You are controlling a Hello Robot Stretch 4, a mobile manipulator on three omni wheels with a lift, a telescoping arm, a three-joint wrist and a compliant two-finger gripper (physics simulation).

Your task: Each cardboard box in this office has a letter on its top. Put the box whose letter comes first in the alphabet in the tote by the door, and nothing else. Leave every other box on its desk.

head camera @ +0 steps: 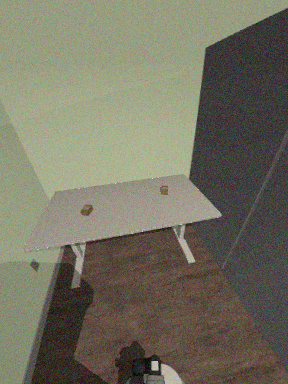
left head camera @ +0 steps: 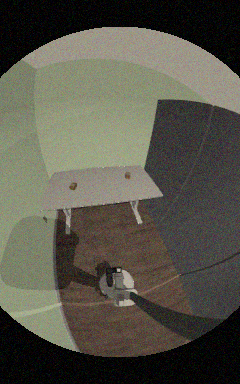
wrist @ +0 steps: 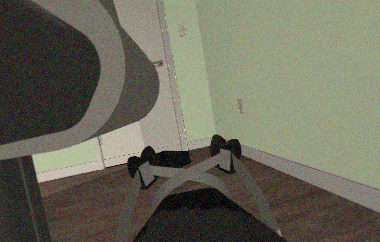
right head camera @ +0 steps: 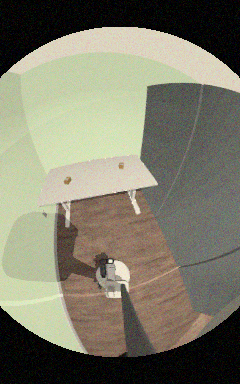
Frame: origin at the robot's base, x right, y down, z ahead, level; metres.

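Seen in the pictures: gripper, fingertip midpoint: [left head camera: 110,298] [wrist: 184,153] [right head camera: 104,289].
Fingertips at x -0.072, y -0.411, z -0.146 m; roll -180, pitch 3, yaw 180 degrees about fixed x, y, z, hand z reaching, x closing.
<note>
Offsets run from my fingertips to a thing's top centre. "spot": to the spot under its first point. Level surfaces: height alone.
Two small brown cardboard boxes lie apart on the white desk {dy -0.283 m} [head camera: 125,215] [left head camera: 100,190] [right head camera: 95,183]. The left box {dx -0.482, dy -0.333, dz +1.186 m} [head camera: 87,210] [left head camera: 73,186] [right head camera: 67,180] is nearer the desk's left end. The right box {dx +0.224, dy -0.333, dz +1.462 m} [head camera: 164,190] [left head camera: 127,175] [right head camera: 121,165] is towards the back right. Their letters are too small to read. The black tote {dx +0.226, dy +0.337, dz -1.577 m} [wrist: 172,158] stands on the floor by the door [wrist: 150,95] in the wrist view, partly behind the gripper. My gripper [wrist: 184,153] is open, its fingertips wide apart with no box between them, and it is away from the desk.
A dark grey partition {spot: dx +0.751, dy -0.806, dz +1.241 m} [head camera: 245,145] [left head camera: 185,155] [right head camera: 175,145] stands to the right of the desk. Green walls [head camera: 120,120] [wrist: 290,75] meet the brown wood floor {dy +0.437 m} [head camera: 165,295] [wrist: 90,210]. My round base [left head camera: 127,280] [right head camera: 120,270] is on the floor in front of the desk.
</note>
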